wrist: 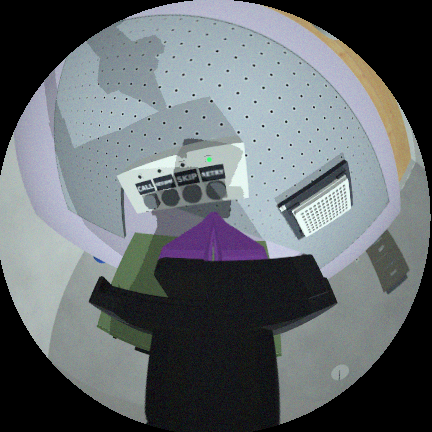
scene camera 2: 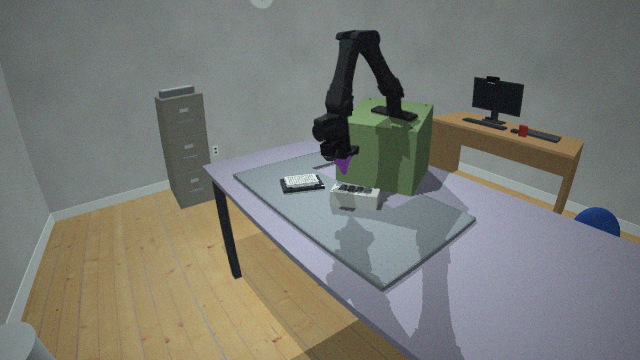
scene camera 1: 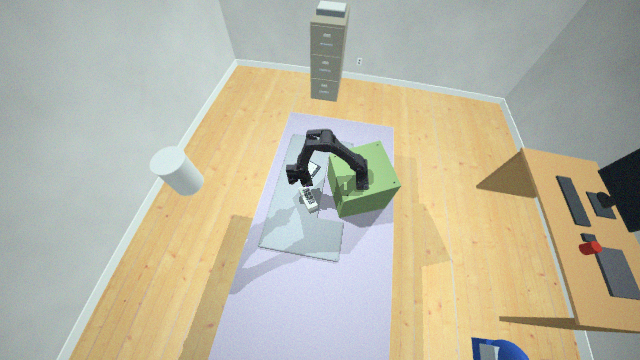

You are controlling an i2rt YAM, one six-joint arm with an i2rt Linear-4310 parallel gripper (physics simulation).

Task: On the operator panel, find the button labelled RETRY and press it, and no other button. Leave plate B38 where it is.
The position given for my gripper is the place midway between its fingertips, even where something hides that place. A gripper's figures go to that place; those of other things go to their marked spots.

Labels:
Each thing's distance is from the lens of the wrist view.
my gripper (wrist: pixel 212 217): 0.13 m
white plate (wrist: pixel 332 200): 0.29 m
black holder (wrist: pixel 328 176): 0.27 m

